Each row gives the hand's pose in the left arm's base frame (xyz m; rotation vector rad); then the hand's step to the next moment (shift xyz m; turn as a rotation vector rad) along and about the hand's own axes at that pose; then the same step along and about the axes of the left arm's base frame.
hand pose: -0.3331 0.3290 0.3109 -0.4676 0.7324 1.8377
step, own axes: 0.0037 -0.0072 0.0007 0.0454 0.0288 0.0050
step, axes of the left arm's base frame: 0.0053 0.0049 -0.0037 -0.0434 0.0273 -0.0170
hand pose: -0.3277 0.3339 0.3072 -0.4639 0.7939 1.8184
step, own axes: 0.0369 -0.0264 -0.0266 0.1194 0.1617 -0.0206
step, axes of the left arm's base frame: 0.0092 0.0119 -0.0504 -0.1955 0.0280 -0.0426
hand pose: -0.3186 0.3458 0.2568 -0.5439 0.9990 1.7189
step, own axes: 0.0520 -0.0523 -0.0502 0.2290 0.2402 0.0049
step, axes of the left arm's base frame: 0.0239 -0.0065 -0.0857 -0.3058 0.0993 -0.0824
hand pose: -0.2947 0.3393 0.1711 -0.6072 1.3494 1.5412
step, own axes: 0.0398 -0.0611 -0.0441 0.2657 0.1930 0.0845
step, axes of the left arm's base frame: 0.0280 -0.0329 -0.0735 -0.2618 0.1827 -0.1143
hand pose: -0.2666 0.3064 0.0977 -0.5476 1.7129 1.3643
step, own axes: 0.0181 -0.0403 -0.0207 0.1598 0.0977 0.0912
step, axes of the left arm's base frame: 0.0140 -0.0288 -0.0368 -0.1293 0.1421 -0.0806
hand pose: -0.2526 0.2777 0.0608 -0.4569 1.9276 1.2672
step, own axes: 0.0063 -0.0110 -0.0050 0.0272 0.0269 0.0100
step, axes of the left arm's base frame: 0.0011 -0.0086 -0.0105 -0.0310 0.0238 -0.0062
